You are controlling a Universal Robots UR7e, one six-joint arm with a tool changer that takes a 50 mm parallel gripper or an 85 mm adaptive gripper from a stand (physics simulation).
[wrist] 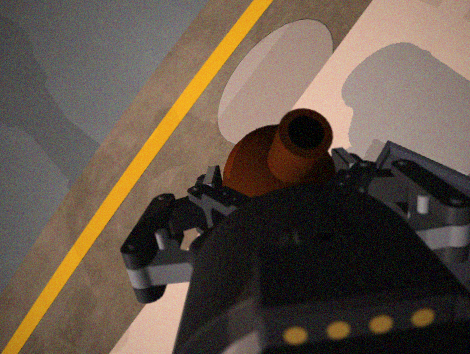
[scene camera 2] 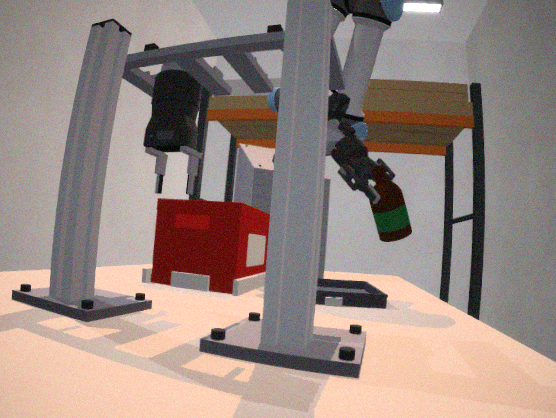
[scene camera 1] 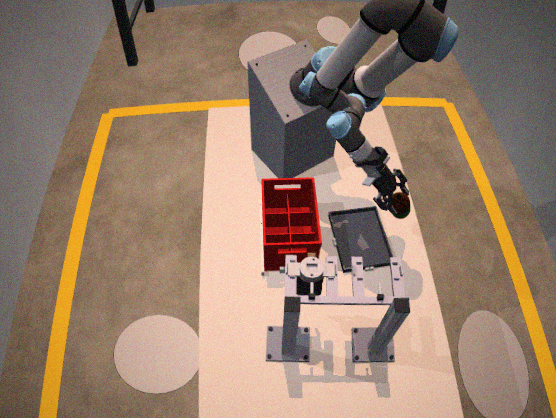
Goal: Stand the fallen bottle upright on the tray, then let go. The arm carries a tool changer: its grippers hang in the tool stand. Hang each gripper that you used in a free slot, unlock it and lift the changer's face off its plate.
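Frame: origin at the arm's base, x left, y back, z up, level; metres.
Seen in the pictures: hand, its tool point: [scene camera 2: 339,141].
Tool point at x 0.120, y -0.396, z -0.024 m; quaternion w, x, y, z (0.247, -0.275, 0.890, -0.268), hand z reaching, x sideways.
Observation:
Offsets run from my tool point to a thing's top centre.
My adaptive gripper [scene camera 1: 392,194] [scene camera 2: 381,182] [wrist: 278,167] is shut on the brown bottle [scene camera 1: 400,205] [scene camera 2: 392,218] [wrist: 245,170], below its neck. The bottle has a green label and hangs in the air, tilted somewhat, base down and mouth up. It is beyond the tray's right side in scene camera 1. The dark tray @[dz -0.323, dx -0.004, dy -0.050 m] [scene camera 1: 365,227] [scene camera 2: 360,300] lies on the table, lower than the bottle. The tool stand [scene camera 1: 291,325] [scene camera 2: 295,200] holds the parallel gripper [scene camera 2: 173,184], fingers apart, in its left slot; its right slot is free.
A red divided crate @[dz -0.174, dx -0.263, dy +0.009 m] [scene camera 1: 317,220] [scene camera 2: 197,250] stands left of the tray in scene camera 1, behind the tool stand. The grey robot pedestal [scene camera 1: 267,117] is behind the crate. A shelf rack [scene camera 2: 475,200] stands in the background.

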